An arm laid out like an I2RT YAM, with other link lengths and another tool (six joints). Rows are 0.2 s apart.
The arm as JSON. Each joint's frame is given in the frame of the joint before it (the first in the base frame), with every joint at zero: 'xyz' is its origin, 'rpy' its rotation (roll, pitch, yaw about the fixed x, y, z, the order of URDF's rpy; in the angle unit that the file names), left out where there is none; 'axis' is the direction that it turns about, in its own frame. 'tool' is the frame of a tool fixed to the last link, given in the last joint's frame.
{
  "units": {
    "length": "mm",
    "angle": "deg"
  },
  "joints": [
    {
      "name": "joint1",
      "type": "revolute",
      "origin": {
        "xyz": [
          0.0,
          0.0,
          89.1
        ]
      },
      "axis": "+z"
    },
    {
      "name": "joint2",
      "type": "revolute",
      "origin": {
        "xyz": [
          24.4,
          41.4,
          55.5
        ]
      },
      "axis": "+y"
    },
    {
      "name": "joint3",
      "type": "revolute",
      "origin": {
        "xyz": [
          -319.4,
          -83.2,
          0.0
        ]
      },
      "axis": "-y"
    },
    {
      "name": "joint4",
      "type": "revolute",
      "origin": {
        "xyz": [
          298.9,
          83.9,
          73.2
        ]
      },
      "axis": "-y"
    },
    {
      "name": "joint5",
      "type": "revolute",
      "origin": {
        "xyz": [
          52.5,
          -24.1,
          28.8
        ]
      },
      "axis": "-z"
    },
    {
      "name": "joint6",
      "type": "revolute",
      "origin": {
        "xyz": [
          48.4,
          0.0,
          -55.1
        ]
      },
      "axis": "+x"
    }
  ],
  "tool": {
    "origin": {
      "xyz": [
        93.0,
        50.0,
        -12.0
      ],
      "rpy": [
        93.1,
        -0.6,
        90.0
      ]
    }
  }
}
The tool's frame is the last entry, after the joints.
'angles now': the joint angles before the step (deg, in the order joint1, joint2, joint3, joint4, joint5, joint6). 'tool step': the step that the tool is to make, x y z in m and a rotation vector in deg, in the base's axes. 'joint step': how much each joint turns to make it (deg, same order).
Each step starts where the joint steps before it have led.
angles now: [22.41 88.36 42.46 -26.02 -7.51 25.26]
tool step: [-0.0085 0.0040 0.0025 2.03 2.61 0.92]
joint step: [0.00 0.00 0.00 -1.65 -3.02 -0.03]
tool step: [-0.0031 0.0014 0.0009 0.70 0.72 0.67]
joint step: [0.00 -0.01 -0.03 -0.45 -1.07 -0.40]
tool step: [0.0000 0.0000 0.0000 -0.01 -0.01 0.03]
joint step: [0.00 0.00 0.01 0.00 0.00 -0.03]
